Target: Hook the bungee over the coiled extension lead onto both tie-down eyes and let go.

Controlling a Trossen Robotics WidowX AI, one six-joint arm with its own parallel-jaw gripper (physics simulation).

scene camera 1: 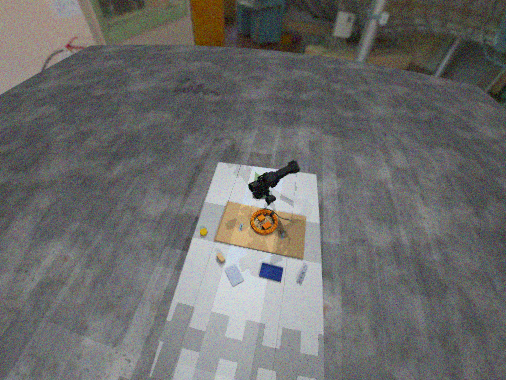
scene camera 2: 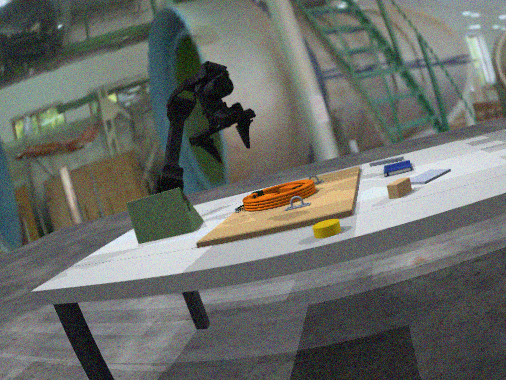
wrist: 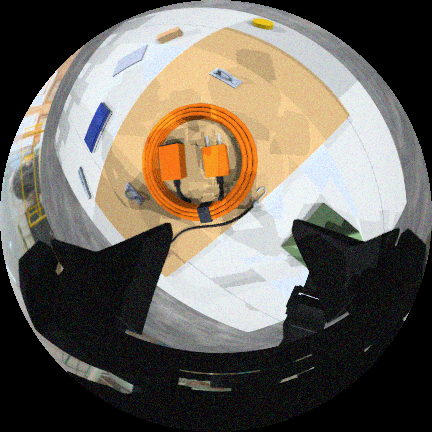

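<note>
The coiled orange extension lead lies flat on the wooden board. One metal tie-down eye and another tie-down eye stand on opposite sides of the coil. The black bungee lies beside the coil on the arm's side, not across it. Its one hook shows near the board's edge; its other end is hidden behind a finger in the wrist view. My gripper is open and empty, high above the table.
A green wedge-like block stands near the arm's base. A yellow disc lies beside the board. Beyond it are a wooden block, a pale blue pad, a dark blue box and a grey bar.
</note>
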